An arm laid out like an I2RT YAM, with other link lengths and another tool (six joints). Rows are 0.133 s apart.
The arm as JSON. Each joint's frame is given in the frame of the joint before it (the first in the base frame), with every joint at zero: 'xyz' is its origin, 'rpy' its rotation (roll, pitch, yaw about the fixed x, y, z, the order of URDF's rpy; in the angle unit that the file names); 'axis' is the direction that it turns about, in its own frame. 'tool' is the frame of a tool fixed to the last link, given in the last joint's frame.
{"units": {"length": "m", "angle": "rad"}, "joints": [
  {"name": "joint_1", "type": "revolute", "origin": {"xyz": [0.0, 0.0, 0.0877], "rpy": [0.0, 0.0, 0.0]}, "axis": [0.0, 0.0, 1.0]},
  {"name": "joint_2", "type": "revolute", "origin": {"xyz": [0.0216, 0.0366, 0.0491], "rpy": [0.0, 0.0, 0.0]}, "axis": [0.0, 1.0, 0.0]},
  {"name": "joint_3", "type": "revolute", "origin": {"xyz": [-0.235, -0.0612, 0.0], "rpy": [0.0, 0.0, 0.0]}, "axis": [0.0, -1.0, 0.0]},
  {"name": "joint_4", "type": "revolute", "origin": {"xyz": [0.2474, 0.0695, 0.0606], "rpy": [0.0, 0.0, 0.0]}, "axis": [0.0, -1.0, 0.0]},
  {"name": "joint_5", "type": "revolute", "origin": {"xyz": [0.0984, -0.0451, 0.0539], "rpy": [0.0, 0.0, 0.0]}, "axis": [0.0, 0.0, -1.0]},
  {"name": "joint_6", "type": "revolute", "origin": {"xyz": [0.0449, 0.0, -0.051], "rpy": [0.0, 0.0, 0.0]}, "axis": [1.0, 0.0, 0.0]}
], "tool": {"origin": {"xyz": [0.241, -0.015, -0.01], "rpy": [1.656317, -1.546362, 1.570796]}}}
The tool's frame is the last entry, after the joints.
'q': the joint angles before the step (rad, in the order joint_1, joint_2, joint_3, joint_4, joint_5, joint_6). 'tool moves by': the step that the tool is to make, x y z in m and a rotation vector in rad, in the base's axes. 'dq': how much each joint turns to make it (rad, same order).
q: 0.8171 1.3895 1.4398 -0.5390 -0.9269 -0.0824
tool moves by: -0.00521 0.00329 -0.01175 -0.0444 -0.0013 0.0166
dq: 0.0208 0.0426 0.0589 -0.0805 0.0191 -0.0408
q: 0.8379 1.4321 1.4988 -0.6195 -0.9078 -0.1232
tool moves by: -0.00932 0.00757 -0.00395 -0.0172 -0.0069 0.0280
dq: 0.0294 0.0360 0.0443 -0.0334 0.0100 -0.0213
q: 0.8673 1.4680 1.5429 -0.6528 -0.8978 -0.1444
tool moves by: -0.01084 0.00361 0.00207 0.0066 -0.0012 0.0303
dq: 0.0172 0.0075 0.0086 -0.0008 -0.0128 -0.0071
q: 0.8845 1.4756 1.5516 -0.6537 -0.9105 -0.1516
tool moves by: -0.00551 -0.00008 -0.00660 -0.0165 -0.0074 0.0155
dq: 0.0113 0.0098 0.0109 -0.0295 0.0055 -0.0256
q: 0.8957 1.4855 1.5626 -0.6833 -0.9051 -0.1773
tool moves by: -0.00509 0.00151 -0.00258 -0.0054 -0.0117 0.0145
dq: 0.0128 0.0066 0.0084 -0.0130 0.0058 -0.0181
